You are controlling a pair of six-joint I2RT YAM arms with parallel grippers.
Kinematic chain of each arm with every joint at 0, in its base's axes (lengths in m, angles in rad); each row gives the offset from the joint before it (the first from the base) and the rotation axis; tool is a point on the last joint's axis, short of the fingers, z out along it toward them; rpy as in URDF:
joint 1: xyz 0 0 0.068 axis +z
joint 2: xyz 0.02 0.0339 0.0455 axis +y
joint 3: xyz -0.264 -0.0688 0 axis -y
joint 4: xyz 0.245 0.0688 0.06 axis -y
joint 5: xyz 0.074 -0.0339 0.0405 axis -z
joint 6: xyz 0.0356 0 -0.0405 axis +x
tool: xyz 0 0 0 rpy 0 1.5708 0
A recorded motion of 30 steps. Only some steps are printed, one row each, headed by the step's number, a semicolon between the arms.
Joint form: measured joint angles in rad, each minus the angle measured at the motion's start. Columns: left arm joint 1, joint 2, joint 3, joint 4, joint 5, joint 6; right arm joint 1, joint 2, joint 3, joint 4, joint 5, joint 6.
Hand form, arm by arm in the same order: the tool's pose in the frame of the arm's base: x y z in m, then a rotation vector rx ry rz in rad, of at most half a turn. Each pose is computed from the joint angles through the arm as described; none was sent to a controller.
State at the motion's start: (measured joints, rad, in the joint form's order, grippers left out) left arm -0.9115 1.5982 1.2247 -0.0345 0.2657 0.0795; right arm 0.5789 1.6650 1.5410 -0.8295 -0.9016 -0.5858
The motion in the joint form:
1: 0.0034 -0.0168 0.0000 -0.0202 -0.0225 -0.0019; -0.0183 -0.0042 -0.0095 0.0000 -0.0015 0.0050
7: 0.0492 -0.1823 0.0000 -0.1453 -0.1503 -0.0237; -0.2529 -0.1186 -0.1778 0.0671 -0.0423 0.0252
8: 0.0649 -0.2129 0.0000 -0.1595 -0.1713 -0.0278; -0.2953 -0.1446 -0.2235 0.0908 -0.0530 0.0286
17: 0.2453 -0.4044 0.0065 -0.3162 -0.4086 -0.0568; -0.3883 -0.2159 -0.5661 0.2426 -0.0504 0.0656
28: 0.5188 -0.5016 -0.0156 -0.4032 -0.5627 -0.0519; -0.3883 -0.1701 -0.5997 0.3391 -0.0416 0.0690
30: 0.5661 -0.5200 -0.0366 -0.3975 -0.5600 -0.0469; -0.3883 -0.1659 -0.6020 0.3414 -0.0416 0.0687
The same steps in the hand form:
1: 0.2226 -0.2992 0.3047 1.1130 1.7261 -0.7697; 0.2812 0.2096 0.3257 -1.5431 1.7497 1.1109
7: 0.2137 -0.2556 0.3470 0.9537 1.7518 -0.6408; 0.2948 0.1301 0.3148 -1.2857 1.8522 1.0436
8: 0.2131 -0.2459 0.3550 0.9151 1.7492 -0.6175; 0.2937 0.1159 0.3101 -1.2399 1.8634 1.0329
17: 0.2149 -0.1625 0.3944 0.5455 1.8119 -0.3063; 0.2689 0.0814 0.2344 -1.0853 2.0401 1.0668
28: 0.2244 -0.0817 0.4010 0.1937 1.8714 0.0313; 0.2770 0.0828 0.2169 -1.0853 2.0330 1.0489
30: 0.2242 -0.0697 0.3984 0.1551 1.8727 0.0639; 0.2772 0.0828 0.2153 -1.0847 2.0366 1.0511

